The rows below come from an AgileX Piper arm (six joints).
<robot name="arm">
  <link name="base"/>
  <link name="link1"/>
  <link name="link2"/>
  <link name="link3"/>
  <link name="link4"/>
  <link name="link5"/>
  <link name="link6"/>
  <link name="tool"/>
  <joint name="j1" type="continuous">
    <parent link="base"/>
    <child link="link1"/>
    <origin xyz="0 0 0.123" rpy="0 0 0"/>
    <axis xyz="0 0 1"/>
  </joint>
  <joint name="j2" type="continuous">
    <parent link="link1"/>
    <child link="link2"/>
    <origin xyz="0 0 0" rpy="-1.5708 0 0"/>
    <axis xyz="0 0 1"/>
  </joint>
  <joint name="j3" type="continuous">
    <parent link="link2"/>
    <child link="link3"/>
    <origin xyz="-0.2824 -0.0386 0" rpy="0 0 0"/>
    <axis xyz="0 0 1"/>
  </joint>
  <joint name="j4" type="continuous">
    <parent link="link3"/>
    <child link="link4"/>
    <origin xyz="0.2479 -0.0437 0" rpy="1.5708 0 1.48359"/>
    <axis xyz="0 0 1"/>
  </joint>
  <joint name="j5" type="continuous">
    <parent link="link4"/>
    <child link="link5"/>
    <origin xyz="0 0 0" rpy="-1.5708 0 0"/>
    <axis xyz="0 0 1"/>
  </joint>
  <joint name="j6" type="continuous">
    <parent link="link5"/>
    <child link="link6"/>
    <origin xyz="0 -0.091 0" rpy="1.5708 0 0"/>
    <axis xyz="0 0 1"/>
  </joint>
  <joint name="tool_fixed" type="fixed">
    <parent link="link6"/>
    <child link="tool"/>
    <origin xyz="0 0 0" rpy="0 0 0"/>
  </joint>
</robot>
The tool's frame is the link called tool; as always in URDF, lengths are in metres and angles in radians. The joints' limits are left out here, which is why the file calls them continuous.
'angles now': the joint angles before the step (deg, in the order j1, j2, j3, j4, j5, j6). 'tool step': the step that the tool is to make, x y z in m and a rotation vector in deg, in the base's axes. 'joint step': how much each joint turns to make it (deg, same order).
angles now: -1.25, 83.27, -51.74, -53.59, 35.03, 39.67
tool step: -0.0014, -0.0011, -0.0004, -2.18, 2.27, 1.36
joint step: 0.00, 0.00, 0.01, 0.07, 1.14, -3.28
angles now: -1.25, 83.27, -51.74, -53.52, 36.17, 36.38
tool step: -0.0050, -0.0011, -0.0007, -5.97, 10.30, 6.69
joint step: 0.00, -0.01, -0.76, 4.88, 4.36, -17.06
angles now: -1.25, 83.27, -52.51, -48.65, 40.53, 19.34
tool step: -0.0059, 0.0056, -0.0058, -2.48, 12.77, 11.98
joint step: -0.01, 0.01, -0.39, 10.24, 2.92, -23.99
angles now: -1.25, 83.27, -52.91, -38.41, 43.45, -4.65
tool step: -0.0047, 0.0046, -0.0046, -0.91, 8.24, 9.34
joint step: 0.00, 0.00, 0.01, 6.48, 2.13, -16.06
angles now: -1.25, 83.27, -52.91, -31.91, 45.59, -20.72
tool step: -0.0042, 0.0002, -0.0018, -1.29, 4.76, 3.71
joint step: -0.01, 0.01, 0.00, 1.65, 2.62, -6.59
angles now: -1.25, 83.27, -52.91, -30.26, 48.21, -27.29
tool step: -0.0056, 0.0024, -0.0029, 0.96, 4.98, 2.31
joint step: 0.00, 0.01, 0.00, 3.61, 3.22, -5.93
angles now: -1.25, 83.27, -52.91, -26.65, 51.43, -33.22
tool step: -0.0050, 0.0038, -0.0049, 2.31, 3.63, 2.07
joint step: -0.08, 0.01, 0.56, 4.13, 1.63, -4.98
